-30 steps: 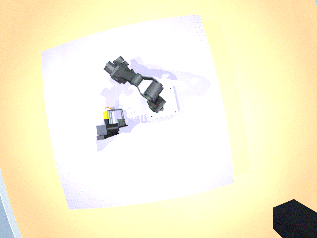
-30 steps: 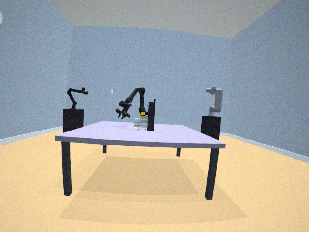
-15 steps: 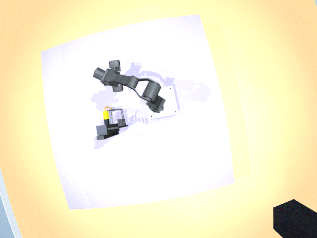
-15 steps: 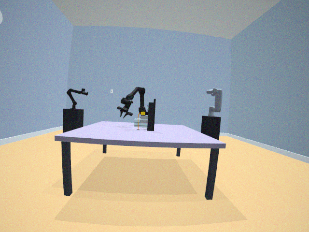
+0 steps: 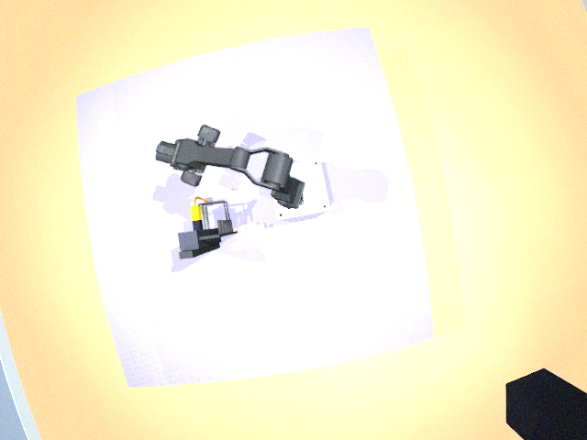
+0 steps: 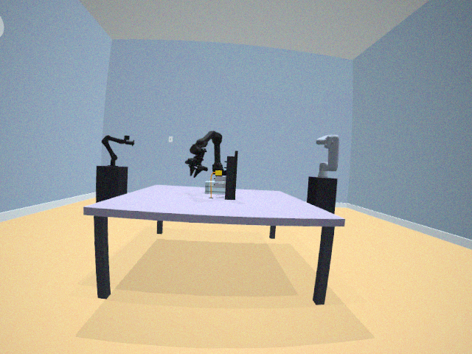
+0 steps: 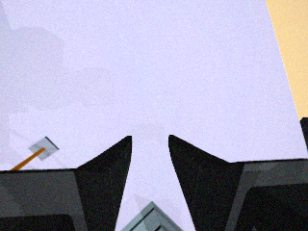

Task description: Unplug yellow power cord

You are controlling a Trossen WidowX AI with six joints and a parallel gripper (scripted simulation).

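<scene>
Now: the yellow plug 210 mm to the left of my gripper tip, 50 mm ahead of it and 50 mm above it. The rest, counted from my gripper tip: dark upright panel: 280 mm to the left, 60 mm ahead, 10 mm above.
</scene>
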